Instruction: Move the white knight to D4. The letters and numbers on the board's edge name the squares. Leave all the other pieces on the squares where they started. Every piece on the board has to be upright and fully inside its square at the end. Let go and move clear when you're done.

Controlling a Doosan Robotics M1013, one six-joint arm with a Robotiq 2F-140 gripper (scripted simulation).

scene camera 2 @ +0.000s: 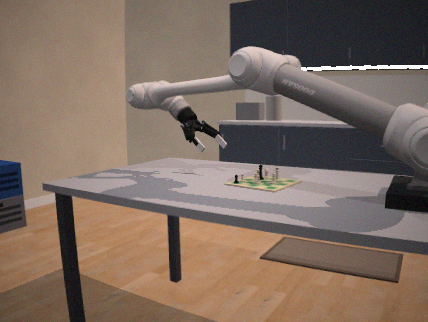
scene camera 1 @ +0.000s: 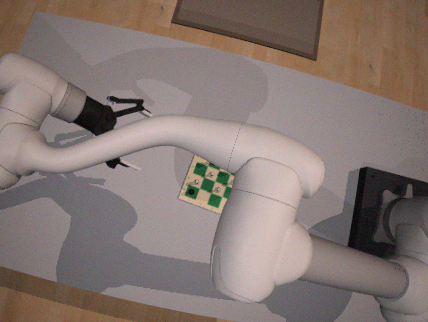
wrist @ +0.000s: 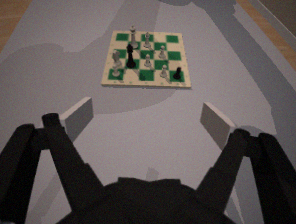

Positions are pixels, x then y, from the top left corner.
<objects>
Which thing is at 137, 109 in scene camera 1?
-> The gripper.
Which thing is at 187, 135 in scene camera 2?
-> The gripper.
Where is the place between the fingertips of the gripper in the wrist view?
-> At 147, 109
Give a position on a chessboard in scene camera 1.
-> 205, 196
</objects>
